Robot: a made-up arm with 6 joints. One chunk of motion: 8 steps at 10 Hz.
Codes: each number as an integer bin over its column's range. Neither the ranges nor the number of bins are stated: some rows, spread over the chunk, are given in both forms.
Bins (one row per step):
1: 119 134 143 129 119 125
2: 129 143 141 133 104 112
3: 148 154 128 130 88 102
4: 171 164 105 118 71 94
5: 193 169 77 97 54 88
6: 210 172 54 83 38 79
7: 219 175 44 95 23 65
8: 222 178 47 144 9 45
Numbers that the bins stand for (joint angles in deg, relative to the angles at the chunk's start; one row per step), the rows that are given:
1: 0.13 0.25 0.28 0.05 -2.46 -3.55
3: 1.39 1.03 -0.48 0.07 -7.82 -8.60
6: 4.07 1.74 -4.27 -1.04 -16.46 -13.66
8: 4.59 1.98 -4.63 0.40 -21.47 -21.13
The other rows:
2: 0.56 0.60 0.18 0.14 -5.05 -6.41
4: 2.38 1.43 -1.66 -0.22 -10.76 -10.36
5: 3.34 1.62 -3.09 -0.71 -13.69 -11.68
7: 4.46 1.86 -4.78 -0.76 -19.05 -16.74

